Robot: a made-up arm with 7 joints. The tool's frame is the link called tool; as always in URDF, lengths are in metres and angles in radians. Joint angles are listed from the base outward.
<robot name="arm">
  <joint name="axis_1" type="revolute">
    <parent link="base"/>
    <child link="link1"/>
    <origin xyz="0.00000 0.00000 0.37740" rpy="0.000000 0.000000 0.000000"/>
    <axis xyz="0 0 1"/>
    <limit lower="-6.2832" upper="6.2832"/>
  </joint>
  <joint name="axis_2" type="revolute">
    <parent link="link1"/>
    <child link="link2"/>
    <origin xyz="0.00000 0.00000 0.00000" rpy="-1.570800 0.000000 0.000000"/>
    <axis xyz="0 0 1"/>
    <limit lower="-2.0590" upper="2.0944"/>
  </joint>
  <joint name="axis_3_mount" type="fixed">
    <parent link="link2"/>
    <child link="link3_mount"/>
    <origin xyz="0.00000 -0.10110 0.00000" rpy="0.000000 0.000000 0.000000"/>
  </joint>
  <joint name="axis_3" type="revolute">
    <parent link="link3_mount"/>
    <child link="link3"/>
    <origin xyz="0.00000 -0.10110 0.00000" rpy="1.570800 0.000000 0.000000"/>
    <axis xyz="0 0 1"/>
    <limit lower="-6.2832" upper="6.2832"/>
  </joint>
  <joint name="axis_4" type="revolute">
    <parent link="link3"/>
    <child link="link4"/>
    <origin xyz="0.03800 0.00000 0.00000" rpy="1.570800 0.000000 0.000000"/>
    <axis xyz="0 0 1"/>
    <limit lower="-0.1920" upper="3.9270"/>
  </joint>
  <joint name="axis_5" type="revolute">
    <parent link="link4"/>
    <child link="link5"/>
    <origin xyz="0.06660 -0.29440 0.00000" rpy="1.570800 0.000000 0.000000"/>
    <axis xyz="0 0 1"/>
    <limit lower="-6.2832" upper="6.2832"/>
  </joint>
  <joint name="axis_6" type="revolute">
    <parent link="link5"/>
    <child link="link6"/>
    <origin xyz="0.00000 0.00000 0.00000" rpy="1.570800 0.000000 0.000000"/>
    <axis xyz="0 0 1"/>
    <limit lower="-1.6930" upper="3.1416"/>
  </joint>
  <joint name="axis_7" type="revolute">
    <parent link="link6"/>
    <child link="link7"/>
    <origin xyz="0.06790 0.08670 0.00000" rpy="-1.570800 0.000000 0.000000"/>
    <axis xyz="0 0 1"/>
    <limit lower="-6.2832" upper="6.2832"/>
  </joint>
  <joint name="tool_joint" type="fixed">
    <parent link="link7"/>
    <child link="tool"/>
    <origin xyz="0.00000 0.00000 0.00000" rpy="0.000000 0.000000 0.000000"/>
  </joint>
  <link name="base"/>
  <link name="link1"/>
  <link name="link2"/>
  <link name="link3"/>
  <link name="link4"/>
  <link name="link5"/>
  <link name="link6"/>
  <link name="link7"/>
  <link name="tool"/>
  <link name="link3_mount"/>
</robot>
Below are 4 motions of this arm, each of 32 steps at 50 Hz.
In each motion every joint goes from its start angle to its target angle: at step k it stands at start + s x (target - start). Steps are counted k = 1, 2, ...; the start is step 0. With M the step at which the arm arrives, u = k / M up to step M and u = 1 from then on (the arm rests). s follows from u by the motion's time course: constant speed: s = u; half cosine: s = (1 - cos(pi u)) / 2; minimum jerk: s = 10 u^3 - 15 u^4 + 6 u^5.
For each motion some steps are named. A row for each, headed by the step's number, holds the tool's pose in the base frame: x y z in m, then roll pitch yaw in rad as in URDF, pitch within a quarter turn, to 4 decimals.
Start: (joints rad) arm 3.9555 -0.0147 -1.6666 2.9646 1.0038 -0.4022 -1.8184
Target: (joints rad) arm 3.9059 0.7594 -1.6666 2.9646 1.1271 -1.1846 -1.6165
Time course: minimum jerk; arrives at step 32
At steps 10, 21, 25, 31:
10: 0.0327 -0.0088 0.9354 -0.3288 -0.1460 -1.6251
21: -0.1162 -0.1642 0.8478 -0.4498 0.1267 -1.4502
25: -0.1510 -0.1950 0.8105 -0.4630 0.1902 -1.3949
31: -0.1668 -0.2082 0.7909 -0.4667 0.2192 -1.3667

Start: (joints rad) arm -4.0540 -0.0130 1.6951 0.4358 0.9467 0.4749 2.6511
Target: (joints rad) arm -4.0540 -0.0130 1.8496 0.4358 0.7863 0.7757 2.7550
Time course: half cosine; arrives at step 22
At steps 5, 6, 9, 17, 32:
5: -0.2038 -0.1889 0.2461 2.7398 -0.0400 0.4502
6: -0.2009 -0.1909 0.2454 2.7361 -0.0535 0.4656
9: -0.1896 -0.1977 0.2432 2.7230 -0.1039 0.5230
17: -0.1566 -0.2118 0.2379 2.6909 -0.2479 0.6839
32: -0.1487 -0.2140 0.2369 2.6842 -0.2826 0.7220

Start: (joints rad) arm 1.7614 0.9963 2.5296 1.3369 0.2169 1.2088 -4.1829
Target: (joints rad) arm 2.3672 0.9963 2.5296 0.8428 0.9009 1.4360 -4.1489
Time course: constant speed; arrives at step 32
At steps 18, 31, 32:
18: -0.0781 -0.2293 0.6670 2.8504 1.2445 2.4249
31: 0.0316 -0.2360 0.6188 1.9717 1.1710 2.0925
32: 0.0395 -0.2344 0.6153 1.9173 1.1590 2.0790

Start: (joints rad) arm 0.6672 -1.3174 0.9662 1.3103 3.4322 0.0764 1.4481
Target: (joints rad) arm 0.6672 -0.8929 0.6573 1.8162 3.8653 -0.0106 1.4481
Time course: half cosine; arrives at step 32
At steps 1, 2, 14, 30, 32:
1: -0.2572 0.2426 0.6189 0.7488 0.7970 2.7656
2: -0.2574 0.2423 0.6202 0.7508 0.7918 2.7704
14: -0.2583 0.2214 0.6918 0.7951 0.5096 2.9767
30: -0.2213 0.1866 0.7967 0.7244 0.1398 -3.0883
32: -0.2204 0.1860 0.7983 0.7223 0.1346 -3.0850

